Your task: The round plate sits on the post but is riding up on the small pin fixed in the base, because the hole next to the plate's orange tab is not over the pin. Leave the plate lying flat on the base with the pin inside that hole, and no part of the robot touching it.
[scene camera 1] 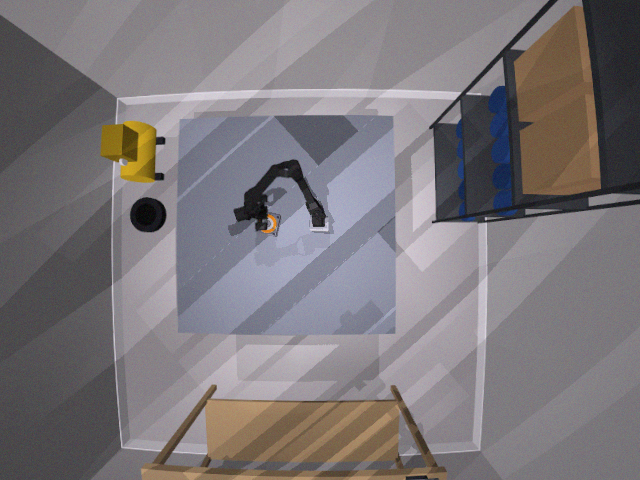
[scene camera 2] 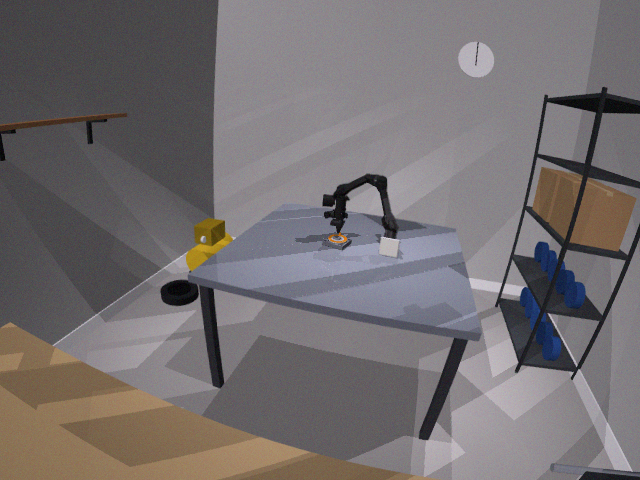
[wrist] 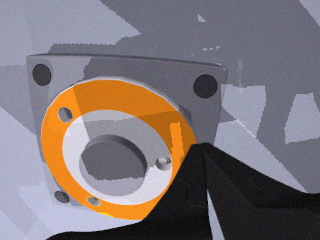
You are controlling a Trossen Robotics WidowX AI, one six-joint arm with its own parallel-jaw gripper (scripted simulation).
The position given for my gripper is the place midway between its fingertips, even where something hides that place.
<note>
My gripper [wrist: 199,151] is shut, with nothing in its grasp. Also in view: a base [wrist: 198,88].
</note>
